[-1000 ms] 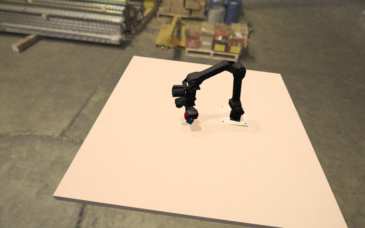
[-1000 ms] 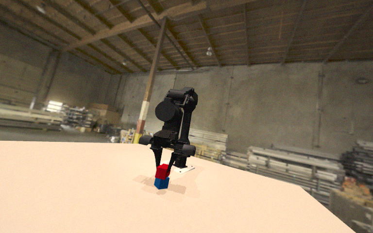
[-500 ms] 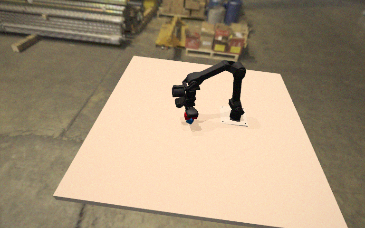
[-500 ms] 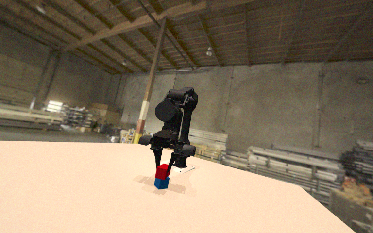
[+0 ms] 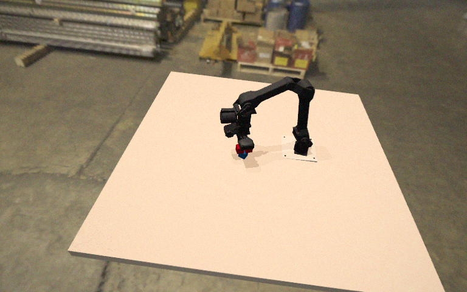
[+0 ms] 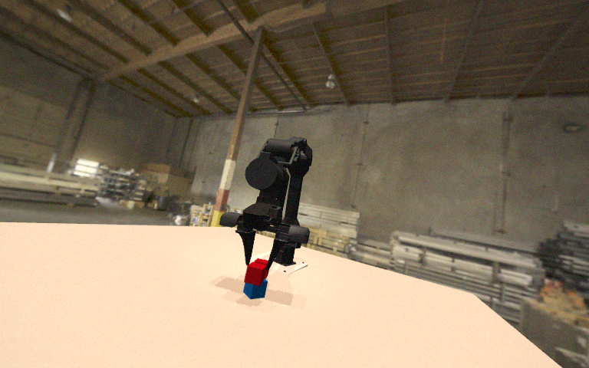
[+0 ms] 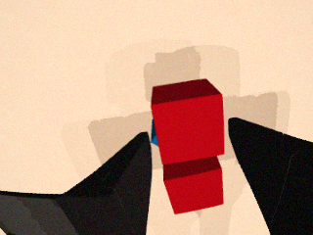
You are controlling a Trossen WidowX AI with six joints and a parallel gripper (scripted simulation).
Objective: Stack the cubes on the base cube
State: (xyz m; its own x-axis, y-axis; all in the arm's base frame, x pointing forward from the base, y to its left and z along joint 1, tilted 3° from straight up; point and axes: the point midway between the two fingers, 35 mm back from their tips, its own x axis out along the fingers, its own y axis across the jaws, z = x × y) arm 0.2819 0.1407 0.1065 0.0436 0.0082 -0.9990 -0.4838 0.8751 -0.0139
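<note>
The blue base cube is 20 mm behind my gripper tip, 10 mm to the right of it and 40 mm below it.
</note>
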